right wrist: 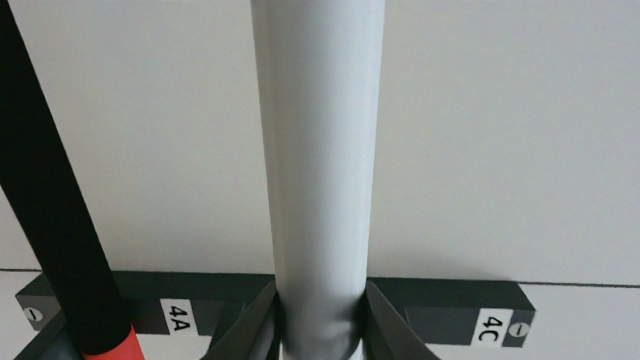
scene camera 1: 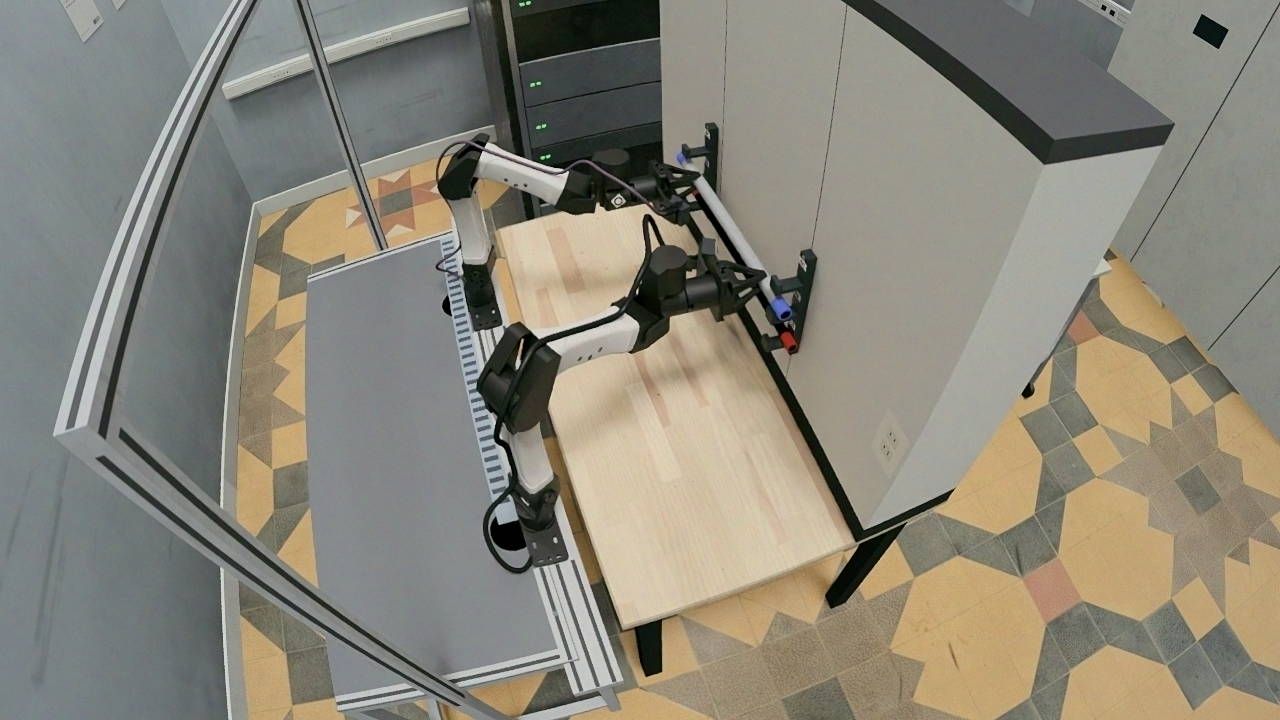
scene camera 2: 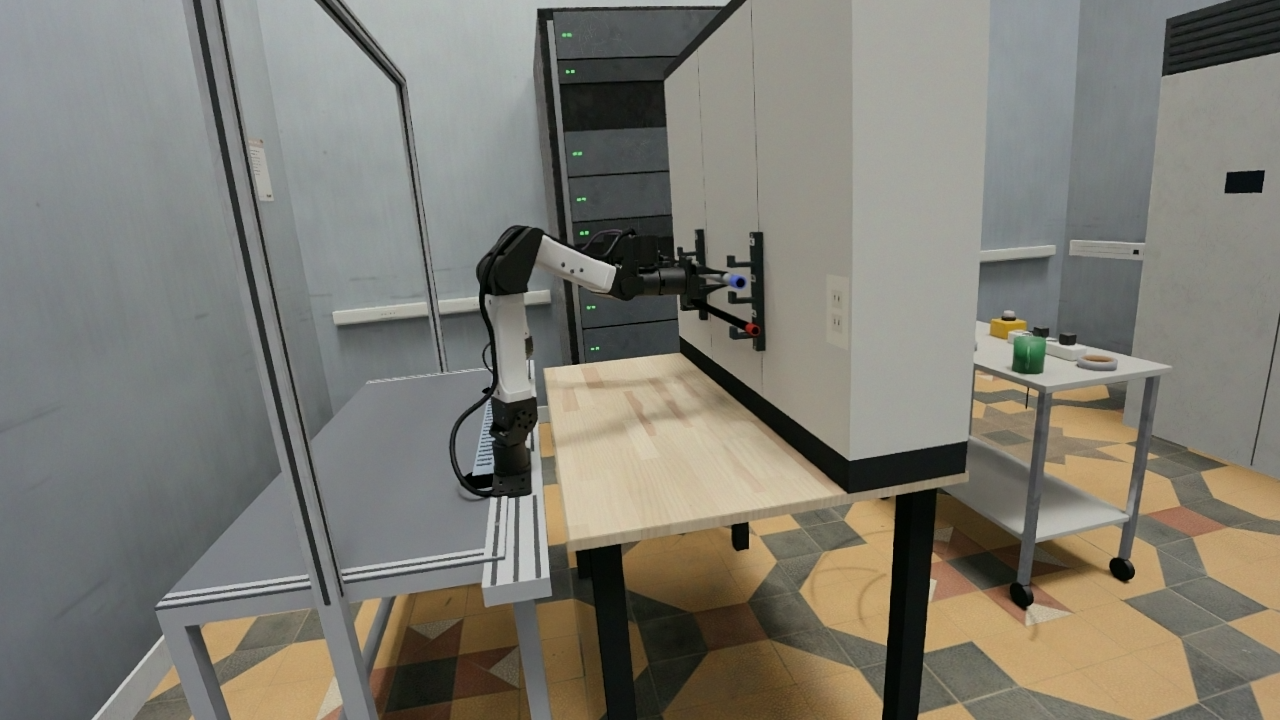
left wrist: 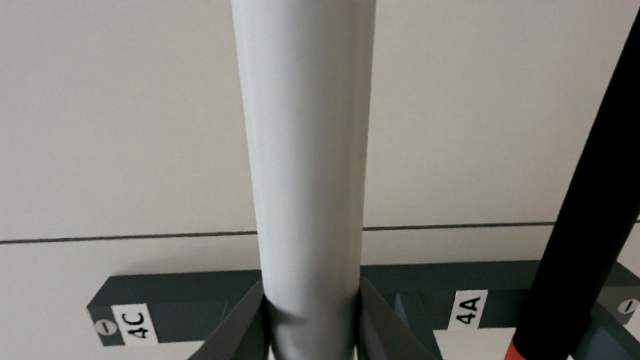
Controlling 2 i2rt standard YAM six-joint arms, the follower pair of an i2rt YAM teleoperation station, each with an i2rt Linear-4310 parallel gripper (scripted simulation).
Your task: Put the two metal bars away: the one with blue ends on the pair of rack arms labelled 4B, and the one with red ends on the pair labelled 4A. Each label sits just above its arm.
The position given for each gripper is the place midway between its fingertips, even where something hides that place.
Observation:
In view: the left gripper (left wrist: 312, 294), the right gripper (scene camera 1: 765, 278), a blue-ended bar (scene camera 1: 778, 303), a red-ended bar (scene camera 1: 729, 245), a pale wall panel (right wrist: 499, 155), a rack upright (scene camera 1: 710, 151) and a rack upright (scene camera 1: 803, 281).
The blue-ended bar is seen too in the right wrist view (right wrist: 318, 76) and in the left wrist view (left wrist: 306, 80). The red-ended bar is seen too in the right wrist view (right wrist: 49, 206) and in the left wrist view (left wrist: 588, 236). The right gripper also shows in the right wrist view (right wrist: 320, 296) and in scene camera 2 (scene camera 2: 727, 278).

